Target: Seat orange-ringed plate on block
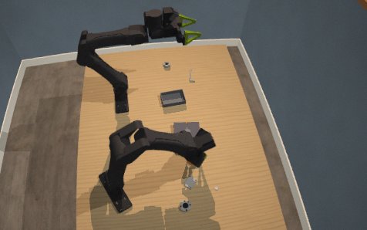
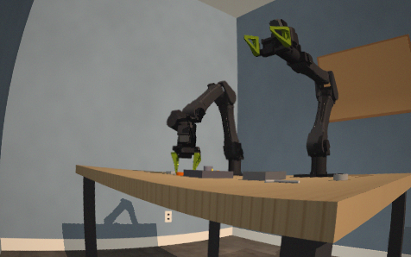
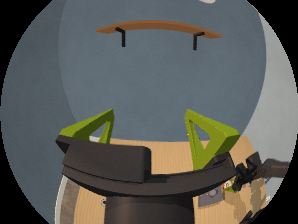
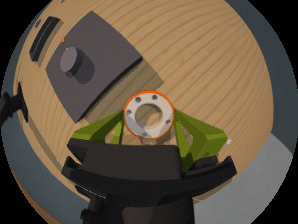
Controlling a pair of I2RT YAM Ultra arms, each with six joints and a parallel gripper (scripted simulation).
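My right hand is 2 cm past the grey block, 15 cm to the right of it and 1 cm below it. Round my right hand: dark grey tray: 8 cm behind, 34 cm to the left, 1 cm below; then flange: 5 cm behind, 22 cm to the right, 1 cm below.
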